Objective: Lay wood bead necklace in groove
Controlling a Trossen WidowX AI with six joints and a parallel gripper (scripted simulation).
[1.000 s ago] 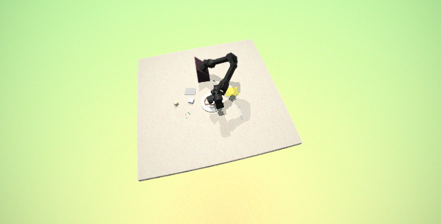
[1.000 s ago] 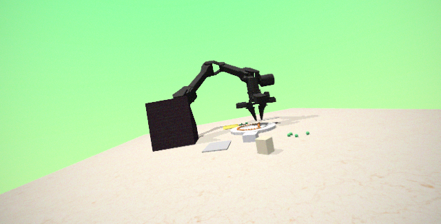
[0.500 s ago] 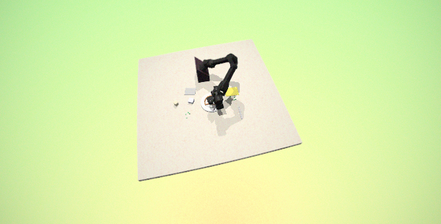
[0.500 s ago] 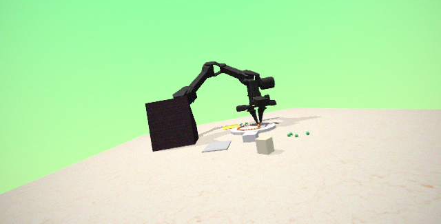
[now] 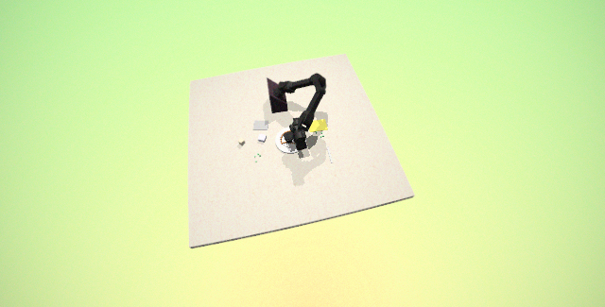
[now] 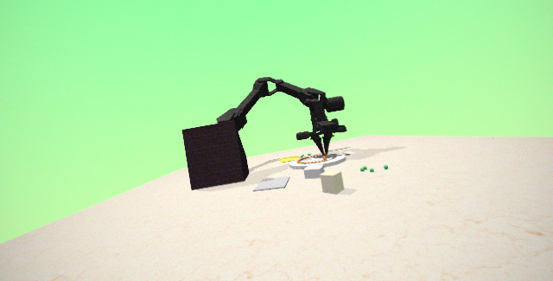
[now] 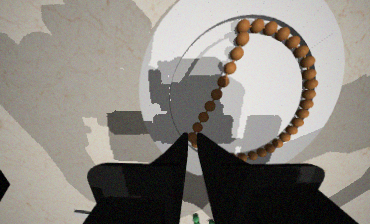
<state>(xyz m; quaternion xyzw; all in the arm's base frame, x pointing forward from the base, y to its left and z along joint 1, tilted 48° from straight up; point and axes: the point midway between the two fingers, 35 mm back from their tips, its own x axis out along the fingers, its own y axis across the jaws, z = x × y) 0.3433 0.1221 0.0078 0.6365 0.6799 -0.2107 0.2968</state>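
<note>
The round white bead board lies 4 cm to the right of my gripper tip, 4 cm behind it and 1 cm below it. From my gripper tip the other things lie so: thin white strip: 18 cm to the left, 11 cm ahead, 1 cm below; yellow card: 15 cm to the left, 13 cm behind, 1 cm below; grey flat plate: 22 cm to the right, 20 cm behind, 1 cm below.
</note>
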